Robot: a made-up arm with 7 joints.
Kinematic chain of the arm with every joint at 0, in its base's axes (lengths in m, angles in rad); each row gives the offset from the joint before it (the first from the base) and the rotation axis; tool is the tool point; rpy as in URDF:
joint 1: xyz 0 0 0.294 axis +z
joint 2: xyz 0 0 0 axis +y
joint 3: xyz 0 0 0.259 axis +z
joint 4: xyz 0.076 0 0 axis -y
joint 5: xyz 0.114 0 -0.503 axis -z
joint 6: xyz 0 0 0 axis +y
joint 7: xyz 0.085 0 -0.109 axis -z
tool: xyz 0 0 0 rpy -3.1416 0 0
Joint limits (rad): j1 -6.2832..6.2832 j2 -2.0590..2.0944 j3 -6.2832..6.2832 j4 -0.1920..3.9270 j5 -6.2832..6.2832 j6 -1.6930..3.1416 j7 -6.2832..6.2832
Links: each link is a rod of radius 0.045 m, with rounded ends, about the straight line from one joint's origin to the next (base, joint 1, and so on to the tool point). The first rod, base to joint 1, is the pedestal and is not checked.
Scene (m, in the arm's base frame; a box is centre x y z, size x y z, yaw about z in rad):
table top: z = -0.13
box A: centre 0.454 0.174 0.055 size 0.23 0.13 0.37 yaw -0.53
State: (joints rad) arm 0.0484 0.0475 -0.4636 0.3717 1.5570 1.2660 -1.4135
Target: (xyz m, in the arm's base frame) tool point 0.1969 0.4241 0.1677
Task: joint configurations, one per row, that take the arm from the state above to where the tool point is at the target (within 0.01 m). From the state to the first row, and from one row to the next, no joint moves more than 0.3 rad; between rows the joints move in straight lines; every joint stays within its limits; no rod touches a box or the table.
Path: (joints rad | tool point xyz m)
1: -0.1392 -0.0440 -0.3007 0.5869 1.3193 1.5634 -1.4084 | 0.4816 -0.1082 0.1324
2: -0.3267 -0.1355 -0.1379 0.8021 1.0815 1.8608 -1.4033 | 0.5143 -0.1296 0.2781
3: -0.5143 -0.2270 0.0250 1.0172 0.8438 2.1582 -1.3982 | 0.4981 -0.1481 0.4194
4: -0.7019 -0.3185 0.1878 1.2324 0.6060 2.4556 -1.3931 | 0.4486 -0.1527 0.5502
5: -0.8894 -0.4099 0.3507 1.4476 0.3683 2.7530 -1.3879 | 0.3814 -0.1292 0.6684
6: -0.6123 -0.3874 0.3163 1.2730 0.5622 2.5553 -1.3922 | 0.4461 -0.0361 0.5888
7: -0.3351 -0.3649 0.2819 1.0985 0.7560 2.3576 -1.3965 | 0.4732 0.0827 0.5085
8: -0.0580 -0.3423 0.2475 0.9239 0.9499 2.1599 -1.4007 | 0.4566 0.2065 0.4274
9: 0.2192 -0.3198 0.2131 0.7494 1.1437 1.9622 -1.4050 | 0.3986 0.3157 0.3442
10: 0.4963 -0.2973 0.1787 0.5748 1.3376 1.7645 -1.4092 | 0.3075 0.3928 0.2573
11: 0.7735 -0.2747 0.1443 0.4003 1.5314 1.5668 -1.4135 | 0.1969 0.4241 0.1677

